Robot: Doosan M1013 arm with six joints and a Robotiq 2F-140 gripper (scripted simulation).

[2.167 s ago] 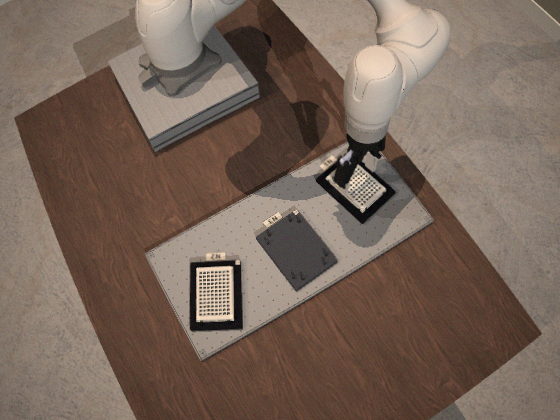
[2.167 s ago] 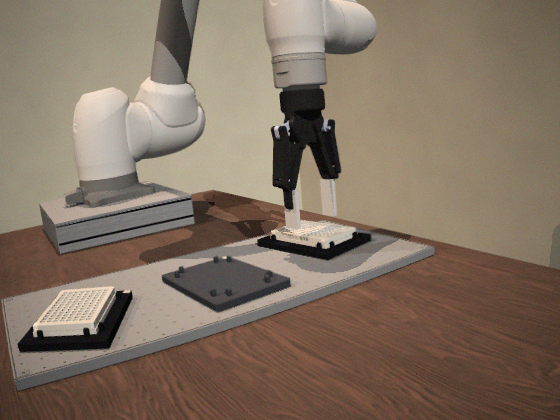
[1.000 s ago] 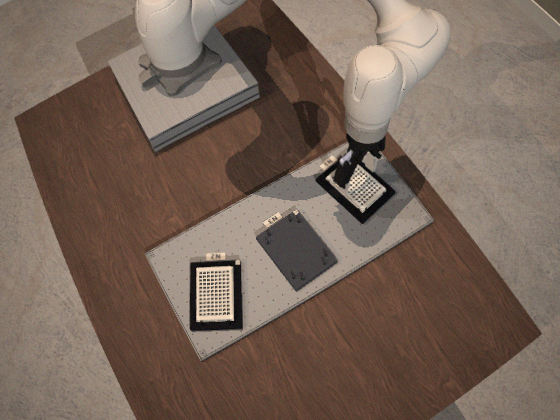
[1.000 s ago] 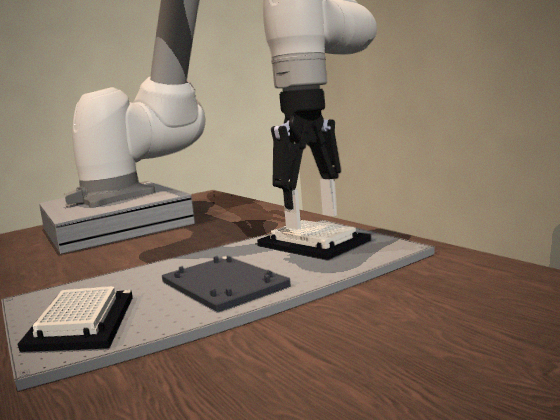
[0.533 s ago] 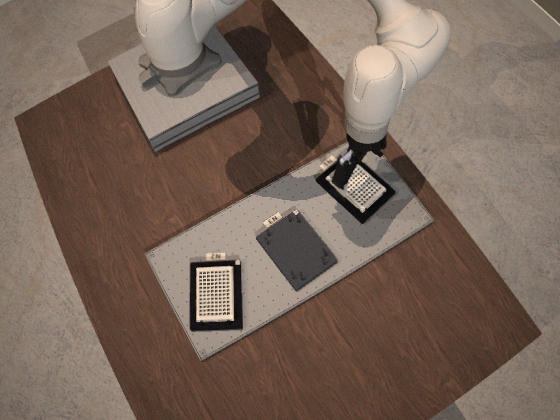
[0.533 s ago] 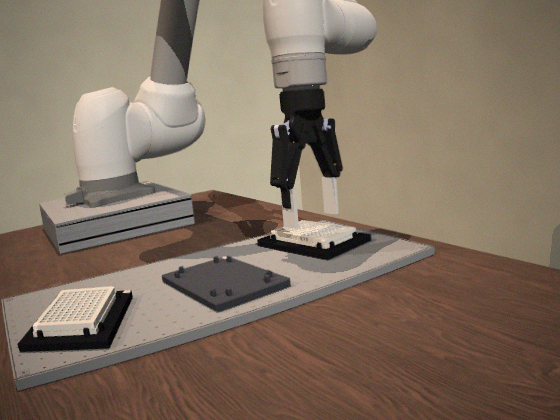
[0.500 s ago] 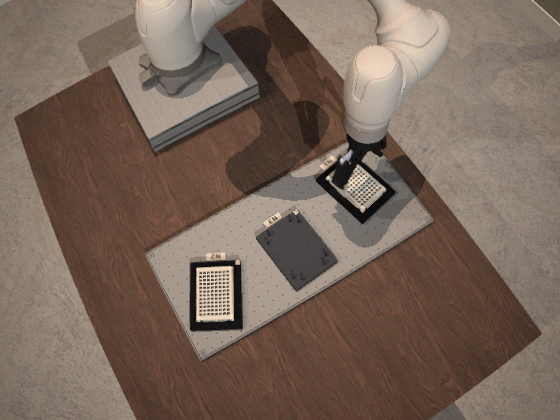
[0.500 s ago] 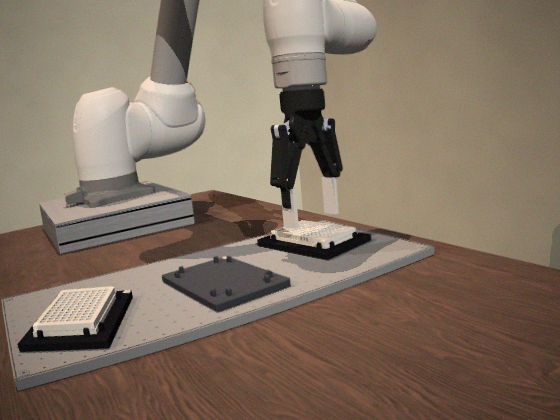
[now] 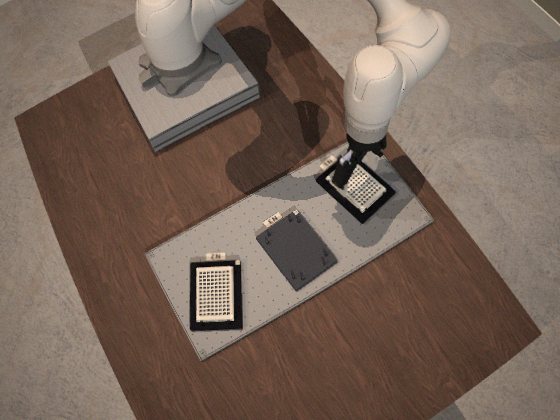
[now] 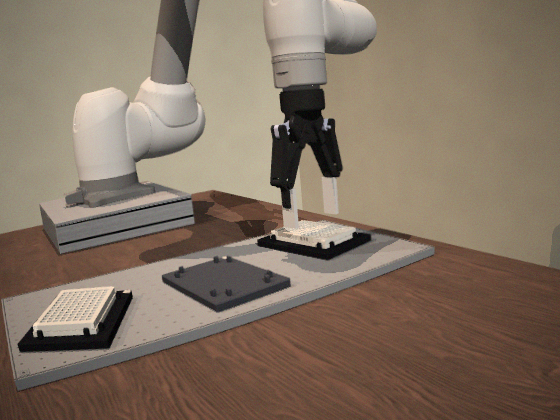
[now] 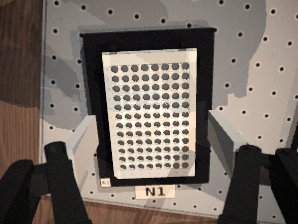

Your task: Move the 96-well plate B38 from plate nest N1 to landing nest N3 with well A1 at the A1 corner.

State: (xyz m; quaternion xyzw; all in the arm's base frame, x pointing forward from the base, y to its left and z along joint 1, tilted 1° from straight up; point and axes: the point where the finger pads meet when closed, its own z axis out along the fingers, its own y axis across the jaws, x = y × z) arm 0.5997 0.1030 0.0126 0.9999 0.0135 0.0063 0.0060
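Right now my hand is 5 cm above the white 96-well plate B38. Round my hand: N1 label: 10 cm behind, 6 cm below; dark grey landing nest N3: 22 cm to the right, 6 cm below, 2 cm ahead; black plate nest N1: 6 cm below.
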